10 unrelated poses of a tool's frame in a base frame.
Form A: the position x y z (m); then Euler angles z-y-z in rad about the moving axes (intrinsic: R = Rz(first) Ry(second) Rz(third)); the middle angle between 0 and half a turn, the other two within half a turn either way.
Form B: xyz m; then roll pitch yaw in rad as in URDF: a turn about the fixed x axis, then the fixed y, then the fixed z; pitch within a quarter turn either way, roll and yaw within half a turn. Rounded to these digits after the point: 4 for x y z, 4 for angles.
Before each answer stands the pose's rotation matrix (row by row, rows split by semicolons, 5 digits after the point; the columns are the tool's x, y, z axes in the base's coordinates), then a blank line. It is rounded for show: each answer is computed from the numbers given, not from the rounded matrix.
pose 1, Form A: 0.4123 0.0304 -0.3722 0.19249 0.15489 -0.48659
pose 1, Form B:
0.94668 0.28438 0.15142; -0.29190 0.95599 0.02951; -0.13637 -0.07214 0.98803

0.4123 0.0304 -0.3722 -0.0729 0.1368 -0.2991
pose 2, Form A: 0.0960 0.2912 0.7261 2.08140 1.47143 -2.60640
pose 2, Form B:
0.48666 0.72573 -0.48629; 0.17480 0.46451 0.86815; 0.85593 -0.50749 0.09920

0.0960 0.2912 0.7261 -1.3778 -1.0273 0.3448
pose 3, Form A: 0.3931 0.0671 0.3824 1.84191 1.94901 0.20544
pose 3, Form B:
-0.09974 -0.96339 -0.24888; -0.40292 -0.18960 0.89538; -0.90978 0.18958 -0.36926

0.3931 0.0671 0.3824 2.6673 1.1428 -1.8135
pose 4, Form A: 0.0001 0.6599 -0.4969 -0.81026 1.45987 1.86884
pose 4, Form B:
0.67012 -0.28568 0.68507; 0.68247 -0.12575 -0.72001; 0.29185 0.95004 0.11070

0.0001 0.6599 -0.4969 1.4548 -0.2962 0.7945
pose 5, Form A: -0.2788 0.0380 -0.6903 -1.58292 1.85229 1.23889
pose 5, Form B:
0.94645 0.32264 -0.01165; 0.07905 -0.26656 -0.96057; -0.31302 0.90821 -0.27779

-0.2788 0.0380 -0.6903 1.8676 0.3184 0.0833
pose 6, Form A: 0.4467 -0.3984 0.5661 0.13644 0.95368 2.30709
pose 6, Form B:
-0.48579 -0.33346 0.80797; 0.68122 -0.72363 0.11093; 0.54768 0.60429 0.57869

0.4467 -0.3984 0.5661 0.8070 -0.5796 2.1903
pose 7, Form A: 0.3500 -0.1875 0.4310 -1.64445 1.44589 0.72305
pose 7, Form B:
0.65301 0.75382 -0.07301; -0.14185 0.02703 -0.98952; -0.74395 0.65652 0.12458

0.3500 -0.1875 0.4310 1.3833 0.8390 -0.2139
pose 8, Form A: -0.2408 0.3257 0.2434 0.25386 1.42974 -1.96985
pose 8, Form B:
0.17853 0.22297 0.95834; -0.90562 -0.34356 0.24865; 0.38469 -0.91228 0.14059

-0.2408 0.3257 0.2434 -1.4179 -0.3949 -1.3762
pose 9, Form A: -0.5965 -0.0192 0.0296 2.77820 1.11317 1.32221
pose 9, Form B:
-0.44613 0.31282 -0.83852; -0.86733 -0.38218 0.31887; -0.22072 0.86953 0.44182

-0.5965 -0.0192 0.0296 1.1007 0.2226 -2.0459
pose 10, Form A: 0.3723 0.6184 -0.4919 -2.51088 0.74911 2.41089
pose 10, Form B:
0.83400 -0.04447 -0.54997; -0.21739 0.88964 -0.40159; 0.50714 0.45449 0.73230

0.3723 0.6184 -0.4919 0.5555 -0.5319 -0.2550
